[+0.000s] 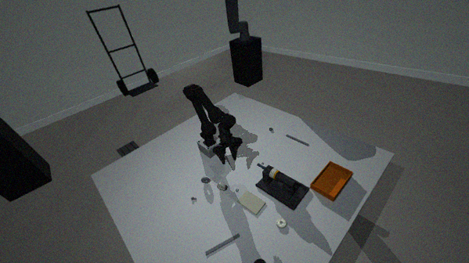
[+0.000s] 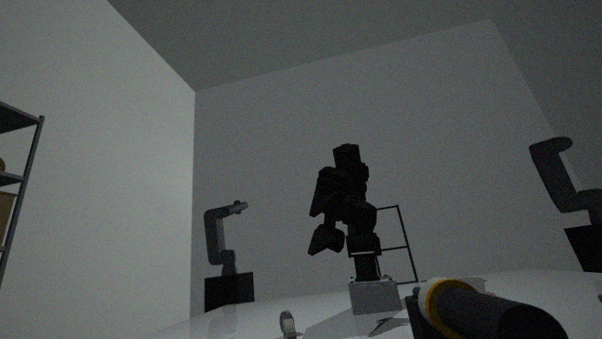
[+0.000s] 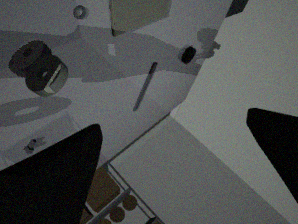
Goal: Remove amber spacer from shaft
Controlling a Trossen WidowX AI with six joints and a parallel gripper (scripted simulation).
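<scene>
The thin shaft lies 160 mm to the left of my gripper tip, 150 mm ahead of it and 100 mm below it. The rest, counted from my gripper tip: pale spacer (160 mm to the left, 160 mm ahead, 100 mm below); then amber spacer (170 mm ahead, 160 mm to the left, 100 mm below); then pale flat plate (180 mm below, 150 mm ahead, 10 mm to the right).
</scene>
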